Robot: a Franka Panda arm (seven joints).
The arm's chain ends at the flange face. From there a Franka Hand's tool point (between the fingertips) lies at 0.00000 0.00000 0.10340 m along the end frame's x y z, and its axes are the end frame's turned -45 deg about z.
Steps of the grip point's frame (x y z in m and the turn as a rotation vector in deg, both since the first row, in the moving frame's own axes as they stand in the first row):
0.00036, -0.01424, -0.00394, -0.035, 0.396, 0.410
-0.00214, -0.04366, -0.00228, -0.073, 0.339, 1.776
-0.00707, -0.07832, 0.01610, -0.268, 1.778, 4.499
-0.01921, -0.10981, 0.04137, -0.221, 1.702, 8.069
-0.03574, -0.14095, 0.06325, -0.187, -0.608, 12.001
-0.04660, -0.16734, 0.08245, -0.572, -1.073, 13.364
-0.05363, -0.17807, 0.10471, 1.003, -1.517, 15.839
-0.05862, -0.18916, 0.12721, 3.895, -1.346, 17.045
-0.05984, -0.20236, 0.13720, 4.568, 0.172, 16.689
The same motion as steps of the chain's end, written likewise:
-0.01037, -0.00987, -0.00394, 0.255, 0.305, 0.410
-0.03292, -0.02903, -0.00228, 0.188, 0.291, 1.776
-0.06306, -0.04856, 0.01615, 1.068, 1.447, 4.499
-0.09381, -0.06235, 0.04142, 1.047, 1.360, 8.069
-0.12430, -0.07535, 0.06326, -0.562, -0.298, 12.001
-0.15040, -0.08738, 0.08247, -1.163, -0.354, 13.364
-0.16057, -0.08820, 0.10476, -0.363, -1.782, 15.839
-0.16910, -0.08812, 0.12748, 1.802, -3.706, 17.045
-0.18075, -0.09401, 0.13753, 3.352, -3.108, 16.689

